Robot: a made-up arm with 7 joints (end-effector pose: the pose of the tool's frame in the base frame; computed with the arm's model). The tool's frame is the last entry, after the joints.
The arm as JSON. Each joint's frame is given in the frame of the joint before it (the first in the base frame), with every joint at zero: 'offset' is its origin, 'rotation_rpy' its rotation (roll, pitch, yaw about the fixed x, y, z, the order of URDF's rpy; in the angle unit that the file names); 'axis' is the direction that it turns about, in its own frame. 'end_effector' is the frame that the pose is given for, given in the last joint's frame.
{
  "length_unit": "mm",
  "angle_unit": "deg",
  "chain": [
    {
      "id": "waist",
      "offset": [
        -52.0,
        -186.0,
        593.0
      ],
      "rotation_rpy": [
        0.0,
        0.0,
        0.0
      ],
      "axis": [
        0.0,
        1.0,
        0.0
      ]
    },
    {
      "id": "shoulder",
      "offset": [
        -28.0,
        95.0,
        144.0
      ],
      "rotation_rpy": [
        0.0,
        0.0,
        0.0
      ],
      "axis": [
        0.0,
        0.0,
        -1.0
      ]
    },
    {
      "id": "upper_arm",
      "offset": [
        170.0,
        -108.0,
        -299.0
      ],
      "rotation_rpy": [
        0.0,
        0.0,
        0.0
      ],
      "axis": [
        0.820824,
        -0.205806,
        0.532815
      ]
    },
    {
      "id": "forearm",
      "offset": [
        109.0,
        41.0,
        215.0
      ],
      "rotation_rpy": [
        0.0,
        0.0,
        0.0
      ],
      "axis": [
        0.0,
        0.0,
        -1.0
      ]
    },
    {
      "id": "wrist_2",
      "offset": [
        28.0,
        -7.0,
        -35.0
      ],
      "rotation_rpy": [
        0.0,
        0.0,
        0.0
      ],
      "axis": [
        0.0,
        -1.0,
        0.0
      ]
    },
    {
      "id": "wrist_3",
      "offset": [
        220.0,
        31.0,
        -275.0
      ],
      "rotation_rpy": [
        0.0,
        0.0,
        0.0
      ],
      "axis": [
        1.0,
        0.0,
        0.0
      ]
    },
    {
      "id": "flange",
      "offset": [
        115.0,
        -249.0,
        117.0
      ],
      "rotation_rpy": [
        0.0,
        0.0,
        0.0
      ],
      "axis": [
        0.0,
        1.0,
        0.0
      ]
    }
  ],
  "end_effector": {
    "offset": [
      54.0,
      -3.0,
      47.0
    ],
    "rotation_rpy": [
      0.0,
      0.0,
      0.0
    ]
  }
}
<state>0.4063 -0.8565 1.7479 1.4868 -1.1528 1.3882 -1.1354</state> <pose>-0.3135 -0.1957 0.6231 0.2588 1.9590 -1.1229</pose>
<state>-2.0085 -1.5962 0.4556 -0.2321 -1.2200 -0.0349 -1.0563</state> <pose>0.1899 0.3443 0.8272 -1.7478 -0.8897 1.4220</pose>
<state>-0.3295 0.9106 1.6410 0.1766 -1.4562 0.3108 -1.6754</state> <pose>0.1679 -0.2834 0.2784 1.3016 -1.0650 -0.2301</pose>
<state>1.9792 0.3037 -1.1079 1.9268 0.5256 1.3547 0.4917</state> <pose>0.2564 -0.2262 0.8194 -1.3044 0.3647 -0.0543</pose>
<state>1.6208 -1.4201 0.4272 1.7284 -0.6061 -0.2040 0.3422</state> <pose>-0.4252 -0.0349 0.3186 -0.0491 2.9165 0.1209</pose>
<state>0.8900 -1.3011 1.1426 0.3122 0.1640 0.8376 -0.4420</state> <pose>-0.1386 0.6113 0.2851 2.1814 1.3481 -0.0576</pose>
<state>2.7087 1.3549 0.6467 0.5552 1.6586 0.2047 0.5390</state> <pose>0.5396 -0.5860 0.5789 -1.4369 0.9380 0.0534</pose>
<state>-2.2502 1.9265 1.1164 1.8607 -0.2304 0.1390 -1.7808</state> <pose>0.3946 -0.0893 0.6075 -2.0324 -0.2854 1.9562</pose>
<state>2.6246 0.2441 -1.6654 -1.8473 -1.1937 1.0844 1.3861</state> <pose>0.0313 -0.6784 0.6242 0.6197 0.0131 0.5958</pose>
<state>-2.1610 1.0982 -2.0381 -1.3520 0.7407 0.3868 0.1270</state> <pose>0.2900 -0.9690 0.7062 0.7756 -1.0790 -0.4694</pose>
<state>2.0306 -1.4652 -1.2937 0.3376 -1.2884 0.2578 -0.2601</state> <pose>-0.2643 -0.1549 0.3715 -0.6671 2.1806 0.5407</pose>
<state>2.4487 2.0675 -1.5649 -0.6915 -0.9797 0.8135 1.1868</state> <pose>0.2711 0.1613 0.9396 0.5933 0.6328 2.3458</pose>
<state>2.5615 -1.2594 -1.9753 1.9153 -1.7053 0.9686 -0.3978</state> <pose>-0.6945 -0.0193 0.9110 -0.7352 0.6410 -1.6181</pose>
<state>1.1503 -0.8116 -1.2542 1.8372 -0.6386 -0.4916 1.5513</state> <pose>-0.0985 -0.2611 0.5051 -0.0584 1.7043 -2.1428</pose>
